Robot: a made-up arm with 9 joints. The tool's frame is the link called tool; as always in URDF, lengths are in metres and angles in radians.
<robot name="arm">
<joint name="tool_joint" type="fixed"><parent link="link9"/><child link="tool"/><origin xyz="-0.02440 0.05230 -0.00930" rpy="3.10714 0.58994 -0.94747"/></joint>
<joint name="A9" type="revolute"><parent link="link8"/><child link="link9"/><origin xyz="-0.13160 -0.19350 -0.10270"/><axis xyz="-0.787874 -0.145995 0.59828"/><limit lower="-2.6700" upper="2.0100"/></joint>
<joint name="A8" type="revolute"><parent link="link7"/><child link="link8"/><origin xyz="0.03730 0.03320 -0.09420"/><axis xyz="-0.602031 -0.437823 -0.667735"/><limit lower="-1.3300" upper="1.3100"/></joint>
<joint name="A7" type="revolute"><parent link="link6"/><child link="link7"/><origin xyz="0.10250 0.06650 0.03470"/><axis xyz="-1 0 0"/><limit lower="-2.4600" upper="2.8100"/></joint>
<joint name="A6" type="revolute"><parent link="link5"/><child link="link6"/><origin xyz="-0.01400 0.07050 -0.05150"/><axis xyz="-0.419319 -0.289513 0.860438"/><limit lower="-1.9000" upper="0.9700"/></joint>
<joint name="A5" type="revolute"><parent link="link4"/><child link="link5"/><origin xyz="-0.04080 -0.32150 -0.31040"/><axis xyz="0 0 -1"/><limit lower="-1.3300" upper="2.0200"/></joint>
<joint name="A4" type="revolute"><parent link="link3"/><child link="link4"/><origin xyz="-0.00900 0.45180 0.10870"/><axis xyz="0 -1 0"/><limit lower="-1.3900" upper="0.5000"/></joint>
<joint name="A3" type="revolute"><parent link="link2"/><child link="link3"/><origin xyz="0.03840 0.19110 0.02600"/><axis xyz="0 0 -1"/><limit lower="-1.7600" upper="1.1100"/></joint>
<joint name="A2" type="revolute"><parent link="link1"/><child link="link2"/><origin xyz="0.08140 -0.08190 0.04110"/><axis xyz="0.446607 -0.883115 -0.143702"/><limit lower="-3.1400" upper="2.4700"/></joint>
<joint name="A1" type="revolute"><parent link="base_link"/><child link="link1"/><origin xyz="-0.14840 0.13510 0.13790"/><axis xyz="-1 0 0"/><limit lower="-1.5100" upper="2.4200"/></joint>
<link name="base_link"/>
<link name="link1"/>
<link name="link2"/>
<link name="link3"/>
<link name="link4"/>
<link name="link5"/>
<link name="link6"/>
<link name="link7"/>
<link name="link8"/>
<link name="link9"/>
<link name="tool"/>
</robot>
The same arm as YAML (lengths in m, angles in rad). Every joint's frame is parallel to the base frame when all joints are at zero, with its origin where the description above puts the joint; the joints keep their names.
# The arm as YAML. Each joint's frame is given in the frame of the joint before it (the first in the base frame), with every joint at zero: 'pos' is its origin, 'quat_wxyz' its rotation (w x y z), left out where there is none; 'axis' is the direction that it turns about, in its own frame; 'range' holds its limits. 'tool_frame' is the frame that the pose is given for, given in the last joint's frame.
length_unit: m
angle_unit: rad
joints:
  - joint: A1
    pos: [-0.1484, 0.1351, 0.1379]
    axis: [-1.0, 0.0, 0.0]
    range: [-1.51, 2.42]
  - joint: A2
    pos: [0.0814, -0.0819, 0.0411]
    axis: [0.446607, -0.883115, -0.143702]
    range: [-3.14, 2.47]
  - joint: A3
    pos: [0.0384, 0.1911, 0.026]
    axis: [0.0, 0.0, -1.0]
    range: [-1.76, 1.11]
  - joint: A4
    pos: [-0.009, 0.4518, 0.1087]
    axis: [0.0, -1.0, 0.0]
    range: [-1.39, 0.5]
  - joint: A5
    pos: [-0.0408, -0.3215, -0.3104]
    axis: [0.0, 0.0, -1.0]
    range: [-1.33, 2.02]
  - joint: A6
    pos: [-0.014, 0.0705, -0.0515]
    axis: [-0.419319, -0.289513, 0.860438]
    range: [-1.9, 0.97]
  - joint: A7
    pos: [0.1025, 0.0665, 0.0347]
    axis: [-1.0, 0.0, 0.0]
    range: [-2.46, 2.81]
  - joint: A8
    pos: [0.0373, 0.0332, -0.0942]
    axis: [-0.602031, -0.437823, -0.667735]
    range: [-1.33, 1.31]
  - joint: A9
    pos: [-0.1316, -0.1935, -0.1027]
    axis: [-0.787874, -0.145995, 0.59828]
    range: [-2.67, 2.01]
tool_frame:
  pos: [-0.0244, 0.0523, -0.0093]
  quat_wxyz: [0.11794, -0.853596, 0.431989, 0.266176]

